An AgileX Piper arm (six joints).
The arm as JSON. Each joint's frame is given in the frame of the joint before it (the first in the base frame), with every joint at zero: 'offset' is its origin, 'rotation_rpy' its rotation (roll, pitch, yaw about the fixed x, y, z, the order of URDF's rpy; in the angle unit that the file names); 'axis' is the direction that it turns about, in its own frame. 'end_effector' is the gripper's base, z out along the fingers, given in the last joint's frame.
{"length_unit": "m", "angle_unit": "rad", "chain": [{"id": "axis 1", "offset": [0.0, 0.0, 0.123], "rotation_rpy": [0.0, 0.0, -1.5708], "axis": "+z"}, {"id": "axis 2", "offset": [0.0, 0.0, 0.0], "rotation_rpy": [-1.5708, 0.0, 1.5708], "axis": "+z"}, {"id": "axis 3", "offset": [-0.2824, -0.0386, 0.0], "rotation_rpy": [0.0, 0.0, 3.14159], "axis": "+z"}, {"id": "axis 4", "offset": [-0.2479, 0.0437, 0.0], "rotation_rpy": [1.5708, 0.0, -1.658], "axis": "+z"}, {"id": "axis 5", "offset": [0.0, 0.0, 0.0], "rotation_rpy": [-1.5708, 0.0, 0.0], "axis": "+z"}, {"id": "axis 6", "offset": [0.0, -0.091, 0.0], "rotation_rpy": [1.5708, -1.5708, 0.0], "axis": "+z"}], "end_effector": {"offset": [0.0, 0.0, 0.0], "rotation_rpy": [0.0, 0.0, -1.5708]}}
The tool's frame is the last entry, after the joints.
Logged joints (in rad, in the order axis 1, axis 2, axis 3, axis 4, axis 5, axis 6), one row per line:
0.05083 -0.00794 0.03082 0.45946 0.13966 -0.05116
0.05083 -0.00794 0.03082 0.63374 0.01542 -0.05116
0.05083 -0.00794 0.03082 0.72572 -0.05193 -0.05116
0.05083 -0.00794 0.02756 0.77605 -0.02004 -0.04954
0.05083 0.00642 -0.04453 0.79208 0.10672 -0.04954
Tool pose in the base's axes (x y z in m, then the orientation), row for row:
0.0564 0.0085 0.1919 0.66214 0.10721 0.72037 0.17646
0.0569 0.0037 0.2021 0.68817 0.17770 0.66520 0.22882
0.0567 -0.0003 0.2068 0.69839 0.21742 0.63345 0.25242
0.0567 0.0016 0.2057 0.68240 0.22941 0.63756 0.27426
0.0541 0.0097 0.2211 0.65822 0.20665 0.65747 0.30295
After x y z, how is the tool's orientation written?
As a quaternion, w x y z.
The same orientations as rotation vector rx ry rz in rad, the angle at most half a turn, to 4 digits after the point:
0.2424 1.6287 0.3990
0.3977 1.4886 0.5121
0.4846 1.4119 0.5626
0.5145 1.4300 0.6151
0.4679 1.4888 0.6860

